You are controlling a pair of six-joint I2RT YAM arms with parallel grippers.
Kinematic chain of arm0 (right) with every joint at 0, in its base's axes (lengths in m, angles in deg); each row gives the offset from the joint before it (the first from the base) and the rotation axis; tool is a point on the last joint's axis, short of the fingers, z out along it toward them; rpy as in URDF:
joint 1: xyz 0 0 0.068 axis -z
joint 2: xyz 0.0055 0.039 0.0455 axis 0.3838 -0.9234 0
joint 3: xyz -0.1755 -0.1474 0.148 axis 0.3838 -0.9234 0
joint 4: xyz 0.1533 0.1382 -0.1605 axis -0.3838 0.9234 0
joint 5: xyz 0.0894 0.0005 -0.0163 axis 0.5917 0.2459 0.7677
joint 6: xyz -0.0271 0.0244 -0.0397 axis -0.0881 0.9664 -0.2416
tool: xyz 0 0 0 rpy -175.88 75.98 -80.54
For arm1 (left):
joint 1: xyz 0 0 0.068 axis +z
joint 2: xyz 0.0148 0.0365 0.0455 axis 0.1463 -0.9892 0
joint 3: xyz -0.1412 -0.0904 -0.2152 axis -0.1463 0.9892 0
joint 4: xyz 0.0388 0.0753 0.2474 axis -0.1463 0.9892 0
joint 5: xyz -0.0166 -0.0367 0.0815 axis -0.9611 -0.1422 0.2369
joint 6: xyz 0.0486 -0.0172 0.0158 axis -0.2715 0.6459 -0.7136
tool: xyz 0 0 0 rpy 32.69 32.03 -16.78
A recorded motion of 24 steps. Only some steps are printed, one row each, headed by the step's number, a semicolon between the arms.
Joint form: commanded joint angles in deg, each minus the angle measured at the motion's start. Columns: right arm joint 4, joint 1, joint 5, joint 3, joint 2, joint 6; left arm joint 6, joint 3, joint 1, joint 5, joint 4, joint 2.
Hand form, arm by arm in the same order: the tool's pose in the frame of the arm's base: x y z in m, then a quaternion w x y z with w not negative. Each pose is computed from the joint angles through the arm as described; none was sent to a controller.
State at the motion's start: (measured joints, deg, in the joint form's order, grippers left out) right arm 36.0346 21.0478 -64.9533 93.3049 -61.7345 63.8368; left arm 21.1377 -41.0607 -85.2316 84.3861 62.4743 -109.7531
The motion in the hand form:
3: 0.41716 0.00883 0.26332 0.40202 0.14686 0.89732 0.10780; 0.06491 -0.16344 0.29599 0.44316 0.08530 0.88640 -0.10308
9: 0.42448 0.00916 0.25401 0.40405 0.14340 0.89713 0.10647; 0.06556 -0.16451 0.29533 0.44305 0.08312 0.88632 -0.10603
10: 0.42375 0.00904 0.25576 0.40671 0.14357 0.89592 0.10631; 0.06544 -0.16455 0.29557 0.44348 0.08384 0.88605 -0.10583
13: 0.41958 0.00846 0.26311 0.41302 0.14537 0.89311 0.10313; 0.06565 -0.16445 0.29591 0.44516 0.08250 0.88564 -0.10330
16: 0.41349 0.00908 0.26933 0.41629 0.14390 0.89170 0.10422; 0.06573 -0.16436 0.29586 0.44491 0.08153 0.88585 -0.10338
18: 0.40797 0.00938 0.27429 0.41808 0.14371 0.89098 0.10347; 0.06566 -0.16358 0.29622 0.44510 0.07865 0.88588 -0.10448
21: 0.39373 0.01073 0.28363 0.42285 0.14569 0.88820 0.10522; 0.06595 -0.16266 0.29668 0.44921 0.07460 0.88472 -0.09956
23: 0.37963 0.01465 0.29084 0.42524 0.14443 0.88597 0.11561; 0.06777 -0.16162 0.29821 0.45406 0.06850 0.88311 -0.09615
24: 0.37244 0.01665 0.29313 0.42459 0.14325 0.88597 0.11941; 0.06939 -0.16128 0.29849 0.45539 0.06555 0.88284 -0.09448
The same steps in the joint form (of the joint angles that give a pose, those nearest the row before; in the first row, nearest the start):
3: -3.32 0.63 0.75 8.42 -8.33 -3.96; -0.07 -0.35 0.47 1.62 -0.40 0.53
9: -5.23 0.60 0.71 8.56 -10.18 -4.36; -0.03 -0.17 0.62 1.45 -1.06 0.40
10: -5.34 0.60 0.63 8.48 -9.88 -4.35; -0.11 -0.22 0.57 1.51 -1.04 0.40
13: -4.94 0.63 0.09 8.28 -8.58 -4.32; -0.02 -0.35 0.59 1.85 -0.82 0.31
16: -4.50 0.53 0.12 7.57 -6.99 -4.35; 0.10 -0.35 0.63 1.83 -0.78 0.31
18: -3.94 0.46 -0.04 6.96 -5.62 -4.36; 0.40 -0.35 0.66 1.89 -0.64 0.49
21: -3.29 0.21 -0.28 4.83 -2.19 -3.89; 0.70 -0.47 0.70 2.69 -0.18 0.49
23: -2.85 -0.38 0.31 2.59 1.10 -3.12; 0.56 -0.69 1.29 3.25 -0.15 0.57
24: -2.49 -0.70 0.50 1.41 2.68 -2.84; 0.29 -0.70 1.83 3.26 -0.36 0.56

